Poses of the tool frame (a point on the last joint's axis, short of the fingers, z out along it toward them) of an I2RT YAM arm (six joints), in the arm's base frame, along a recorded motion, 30 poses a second.
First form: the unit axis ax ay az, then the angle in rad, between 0 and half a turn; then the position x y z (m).
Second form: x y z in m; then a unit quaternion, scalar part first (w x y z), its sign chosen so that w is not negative. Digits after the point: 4 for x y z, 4 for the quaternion.
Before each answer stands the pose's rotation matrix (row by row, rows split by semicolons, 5 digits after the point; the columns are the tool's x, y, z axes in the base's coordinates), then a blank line. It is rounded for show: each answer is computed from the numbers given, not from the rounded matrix.
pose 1, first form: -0.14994 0.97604 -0.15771 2.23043 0.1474 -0.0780 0.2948
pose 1, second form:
-0.57657 -0.11141 0.80942; -0.36066 0.92363 -0.12978; -0.73314 -0.36675 -0.57271

0.1474 -0.0780 0.2948 0.4400 -0.1346 0.8765 -0.1416
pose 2, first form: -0.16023 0.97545 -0.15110 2.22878 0.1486 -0.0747 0.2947
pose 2, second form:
-0.57015 -0.13232 0.81082; -0.37143 0.92183 -0.11074; -0.73278 -0.36430 -0.57473

0.1486 -0.0747 0.2947 0.4407 -0.1438 0.8756 -0.1356
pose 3, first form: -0.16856 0.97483 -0.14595 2.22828 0.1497 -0.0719 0.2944
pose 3, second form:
-0.56535 -0.14921 0.81124; -0.38026 0.91991 -0.09580; -0.73197 -0.36264 -0.57681

0.1497 -0.0719 0.2944 0.4409 -0.1513 0.8749 -0.1310
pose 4, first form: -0.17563 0.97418 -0.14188 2.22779 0.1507 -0.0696 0.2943
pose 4, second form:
-0.56105 -0.16324 0.81152; -0.38793 0.91789 -0.08356; -0.73125 -0.36170 -0.57832

0.1507 -0.0696 0.2943 0.4412 -0.1576 0.8743 -0.1273
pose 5, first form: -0.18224 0.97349 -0.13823 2.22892 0.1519 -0.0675 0.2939
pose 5, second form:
-0.55811 -0.17656 0.81077; -0.39528 0.91568 -0.07269; -0.72957 -0.36105 -0.58084

0.1519 -0.0675 0.2939 0.4407 -0.1636 0.8739 -0.1241
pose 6, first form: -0.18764 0.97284 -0.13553 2.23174 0.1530 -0.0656 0.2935
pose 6, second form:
-0.55704 -0.18761 0.80902; -0.40159 0.91353 -0.06466; -0.72693 -0.36091 -0.58422

0.1530 -0.0656 0.2935 0.4394 -0.1686 0.8739 -0.1217
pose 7, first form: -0.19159 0.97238 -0.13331 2.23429 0.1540 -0.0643 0.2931
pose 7, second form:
-0.55656 -0.19601 0.80736; -0.40606 0.91197 -0.05852; -0.72481 -0.36041 -0.58716

0.1540 -0.0643 0.2931 0.4383 -0.1722 0.8740 -0.1198
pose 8, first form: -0.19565 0.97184 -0.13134 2.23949 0.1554 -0.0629 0.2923
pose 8, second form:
-0.55795 -0.20497 0.80416; -0.41107 0.91005 -0.05326; -0.72091 -0.36029 -0.59202

0.1554 -0.0629 0.2923 0.4359 -0.1761 0.8746 -0.1182
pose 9, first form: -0.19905 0.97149 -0.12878 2.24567 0.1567 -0.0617 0.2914
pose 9, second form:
-0.56042 -0.21365 0.80018; -0.41475 0.90868 -0.04786; -0.71688 -0.35869 -0.59785

0.1567 -0.0617 0.2914 0.4331 -0.1794 0.8756 -0.1161
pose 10, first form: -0.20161 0.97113 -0.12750 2.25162 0.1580 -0.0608 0.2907
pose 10, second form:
-0.56320 -0.21995 0.79651; -0.41810 0.90728 -0.04509; -0.71274 -0.35842 -0.60294

0.1580 -0.0608 0.2907 0.4304 -0.1820 0.8766 -0.1151
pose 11, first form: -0.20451 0.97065 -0.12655 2.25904 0.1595 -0.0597 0.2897
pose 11, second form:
-0.56679 -0.22685 0.79201; -0.42234 0.90542 -0.04290; -0.70737 -0.35881 -0.60899

0.1595 -0.0597 0.2897 0.4271 -0.1849 0.8777 -0.1144
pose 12, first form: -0.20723 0.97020 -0.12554 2.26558 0.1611 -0.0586 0.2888
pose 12, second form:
-0.56978 -0.23334 0.78797; -0.42622 0.90371 -0.04059; -0.70263 -0.35897 -0.61437

0.1611 -0.0586 0.2888 0.4241 -0.1877 0.8786 -0.1137
